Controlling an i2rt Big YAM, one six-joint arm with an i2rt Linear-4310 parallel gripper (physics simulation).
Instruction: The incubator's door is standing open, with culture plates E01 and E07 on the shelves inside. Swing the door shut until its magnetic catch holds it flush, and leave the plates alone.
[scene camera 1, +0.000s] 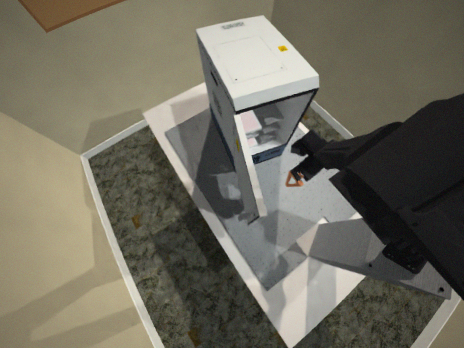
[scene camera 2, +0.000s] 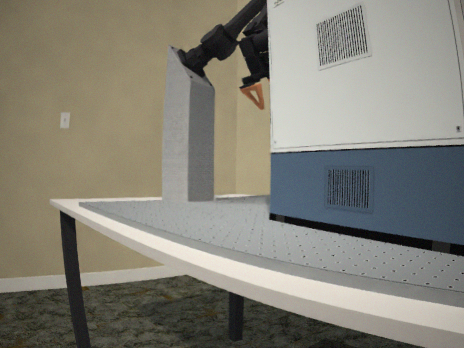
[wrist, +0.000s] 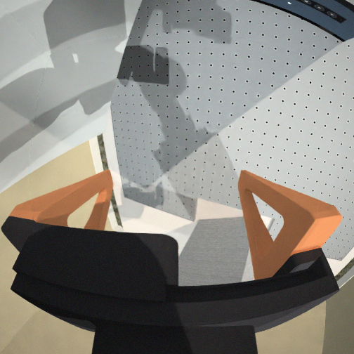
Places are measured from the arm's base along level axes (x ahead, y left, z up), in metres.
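Pixels of known places: gripper, fingertip midpoint: (scene camera 1: 292, 181); arm's base, origin of the base link: (scene camera 1: 410, 246) (scene camera 2: 189, 64).
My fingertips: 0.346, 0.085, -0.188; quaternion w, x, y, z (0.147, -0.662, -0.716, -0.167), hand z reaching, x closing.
Observation:
Ahead of a thing's pixels: the offset from my fingertips to its top centre, as dx, dy, dz. "spot": to the spot under its first point. Level surfaces: height alone.
The white incubator (scene camera 1: 265, 60) (scene camera 2: 350, 110) stands upright on a blue base, its front opening facing the arm. Its door @[spot: +0.034, +0.206, +0.231] (scene camera 1: 252, 180) stands wide open from the left front edge; a large pale panel at the left of the wrist view appears to be this door (wrist: 55, 80). Pinkish, pale shapes @[+0.334, +0.018, +0.049] (scene camera 1: 250, 122) show inside on the shelves; their labels cannot be read, so E01 and E07 cannot be told apart. My gripper (scene camera 1: 294, 180) (scene camera 2: 254, 96) (wrist: 175, 176) is open and empty, to the right of the door on its inner side, apart from it. One finger is hidden in each scene view.
The perforated grey board @[dz -0.285] (scene camera 2: 225, 230) (wrist: 280, 110) lies on the white table @[dz -0.297] (scene camera 2: 150, 245) under the incubator. The arm's grey pedestal (scene camera 1: 345, 240) (scene camera 2: 189, 150) (wrist: 215, 245) stands across from the incubator's opening. The black arm (scene camera 1: 400, 165) reaches in from the right in scene camera 1.

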